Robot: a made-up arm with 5 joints. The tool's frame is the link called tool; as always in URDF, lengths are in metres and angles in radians. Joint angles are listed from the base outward. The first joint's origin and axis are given. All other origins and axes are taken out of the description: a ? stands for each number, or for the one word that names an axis. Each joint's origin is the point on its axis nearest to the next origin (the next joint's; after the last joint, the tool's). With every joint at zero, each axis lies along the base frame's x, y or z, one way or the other. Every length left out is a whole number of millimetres.
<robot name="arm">
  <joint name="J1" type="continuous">
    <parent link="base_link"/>
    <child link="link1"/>
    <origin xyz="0 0 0.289" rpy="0 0 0"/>
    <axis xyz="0 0 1"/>
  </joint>
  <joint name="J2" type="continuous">
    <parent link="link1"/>
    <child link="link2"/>
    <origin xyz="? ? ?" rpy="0 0 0"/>
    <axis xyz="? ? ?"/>
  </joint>
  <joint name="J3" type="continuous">
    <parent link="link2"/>
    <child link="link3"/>
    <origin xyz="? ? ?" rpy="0 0 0"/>
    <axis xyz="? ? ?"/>
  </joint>
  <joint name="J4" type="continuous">
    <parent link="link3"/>
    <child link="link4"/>
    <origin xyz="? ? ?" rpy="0 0 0"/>
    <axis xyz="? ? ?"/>
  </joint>
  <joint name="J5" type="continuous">
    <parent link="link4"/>
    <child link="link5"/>
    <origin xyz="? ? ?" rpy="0 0 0"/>
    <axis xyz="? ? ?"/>
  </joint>
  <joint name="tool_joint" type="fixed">
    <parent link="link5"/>
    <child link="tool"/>
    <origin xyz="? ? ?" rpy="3.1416 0 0"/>
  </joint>
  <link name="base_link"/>
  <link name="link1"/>
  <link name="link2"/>
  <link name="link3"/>
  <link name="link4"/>
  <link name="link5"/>
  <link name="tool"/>
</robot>
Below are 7 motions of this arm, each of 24 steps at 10 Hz.
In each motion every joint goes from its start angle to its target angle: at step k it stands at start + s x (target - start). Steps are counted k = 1, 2, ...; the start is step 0. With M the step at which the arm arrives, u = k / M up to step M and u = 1 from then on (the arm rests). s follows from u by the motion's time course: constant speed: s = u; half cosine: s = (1 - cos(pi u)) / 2; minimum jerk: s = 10 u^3 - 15 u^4 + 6 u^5.
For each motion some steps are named. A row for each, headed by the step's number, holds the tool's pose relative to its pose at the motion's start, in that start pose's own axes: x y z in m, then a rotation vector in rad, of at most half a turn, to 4 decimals.
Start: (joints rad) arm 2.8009 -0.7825 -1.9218 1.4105 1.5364
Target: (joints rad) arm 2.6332 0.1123 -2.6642 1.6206 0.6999
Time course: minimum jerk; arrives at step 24
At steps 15, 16, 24:
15: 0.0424 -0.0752 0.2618 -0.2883 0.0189 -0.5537
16: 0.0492 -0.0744 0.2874 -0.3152 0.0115 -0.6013
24: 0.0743 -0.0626 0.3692 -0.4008 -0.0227 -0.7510

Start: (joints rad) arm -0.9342 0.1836 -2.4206 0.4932 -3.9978
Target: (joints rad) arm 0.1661 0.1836 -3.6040 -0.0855 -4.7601
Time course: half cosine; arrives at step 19
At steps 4, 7, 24:
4: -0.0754 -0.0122 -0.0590 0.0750 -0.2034 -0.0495
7: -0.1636 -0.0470 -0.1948 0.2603 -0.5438 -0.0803
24: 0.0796 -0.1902 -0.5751 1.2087 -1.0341 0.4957

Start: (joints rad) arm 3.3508 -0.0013 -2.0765 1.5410 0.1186
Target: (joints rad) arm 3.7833 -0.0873 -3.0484 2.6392 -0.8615
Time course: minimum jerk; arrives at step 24
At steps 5, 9, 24:
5: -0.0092 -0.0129 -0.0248 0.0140 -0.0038 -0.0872
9: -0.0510 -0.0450 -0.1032 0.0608 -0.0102 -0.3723
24: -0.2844 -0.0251 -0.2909 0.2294 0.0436 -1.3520

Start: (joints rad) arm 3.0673 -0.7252 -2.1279 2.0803 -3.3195
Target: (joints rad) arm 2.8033 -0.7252 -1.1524 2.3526 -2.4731
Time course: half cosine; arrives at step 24
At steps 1, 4, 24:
1: -0.0002 -0.0001 0.0017 -0.0002 0.0054 0.0044
4: -0.0014 -0.0012 0.0273 -0.0008 0.0844 0.0698
24: 0.1572 -0.0132 0.3287 0.3582 1.2505 1.0082

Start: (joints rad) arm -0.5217 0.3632 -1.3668 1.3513 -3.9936
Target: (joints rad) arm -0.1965 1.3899 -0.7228 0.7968 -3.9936
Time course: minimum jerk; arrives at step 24
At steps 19, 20, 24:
19: 0.1639 0.2404 0.5998 -0.6193 0.8652 -0.2054
20: 0.1799 0.2507 0.6069 -0.6354 0.8948 -0.2082
24: 0.1999 0.2632 0.6144 -0.6548 0.9311 -0.2114

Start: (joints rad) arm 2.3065 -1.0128 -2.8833 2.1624 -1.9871
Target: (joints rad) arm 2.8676 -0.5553 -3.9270 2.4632 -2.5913
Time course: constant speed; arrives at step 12
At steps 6, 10, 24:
6: -0.1003 -0.0703 0.0097 -0.2669 0.1545 -0.2345
10: -0.1465 -0.1318 0.0503 -0.4644 0.2098 -0.3623
24: -0.1601 -0.1644 0.0788 -0.5661 0.2227 -0.4163

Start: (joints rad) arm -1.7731 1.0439 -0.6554 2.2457 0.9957
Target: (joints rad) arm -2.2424 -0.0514 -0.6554 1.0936 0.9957
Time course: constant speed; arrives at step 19
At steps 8, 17, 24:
8: -0.0001 0.0689 -0.0635 0.8841 0.3699 -0.1142
17: -0.0004 0.2687 -0.0498 1.9295 0.6572 -0.0289
24: 0.0028 0.3186 -0.0186 2.1605 0.7073 0.0351

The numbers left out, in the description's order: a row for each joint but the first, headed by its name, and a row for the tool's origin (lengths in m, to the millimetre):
J2: xyz 0 0 0, axis 0 1 0
J3: xyz 0.068 0 0.359, axis 0 1 0
J4: xyz 0.079 0 -0.347, axis 0 1 0
J5: xyz 0.121 0 -0.155, axis 0 0 -1
tool: xyz 0 0 0

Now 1 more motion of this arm.
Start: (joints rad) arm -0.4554 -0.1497 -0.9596 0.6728 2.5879
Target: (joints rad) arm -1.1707 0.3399 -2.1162 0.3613 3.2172
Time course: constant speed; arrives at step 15
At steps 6, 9, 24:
6: -0.0207 -0.2239 -0.1113 0.3185 -0.2852 0.4802
9: 0.0074 -0.3209 -0.1821 0.4852 -0.4434 0.6885
24: 0.1191 -0.4501 -0.3422 0.8308 -0.7987 1.0076

